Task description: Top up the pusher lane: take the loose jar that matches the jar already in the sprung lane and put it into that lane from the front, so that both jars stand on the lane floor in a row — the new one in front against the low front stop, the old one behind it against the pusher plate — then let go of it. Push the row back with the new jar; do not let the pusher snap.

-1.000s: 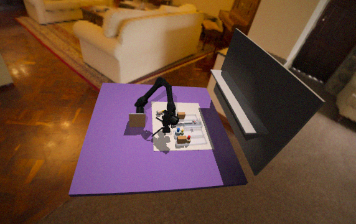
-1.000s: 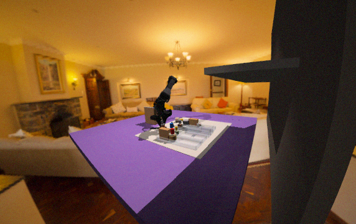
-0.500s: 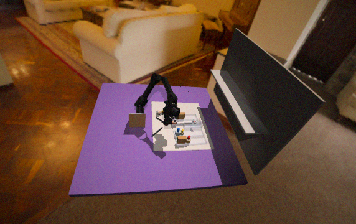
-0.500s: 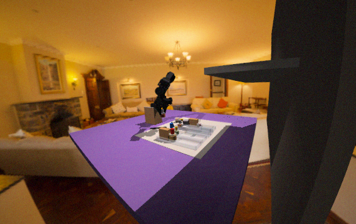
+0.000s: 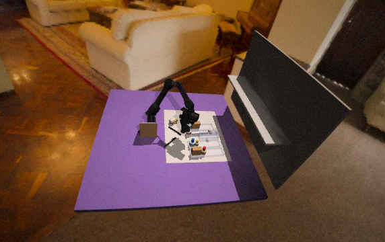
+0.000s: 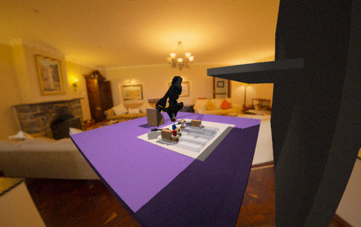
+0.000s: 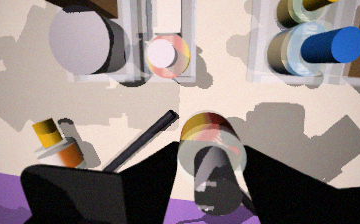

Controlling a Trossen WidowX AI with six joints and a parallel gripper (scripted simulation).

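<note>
Right now the pale grey cylinder is 12 cm to the left of my gripper tip, 8 cm ahead of it and 7 cm below it.
</note>
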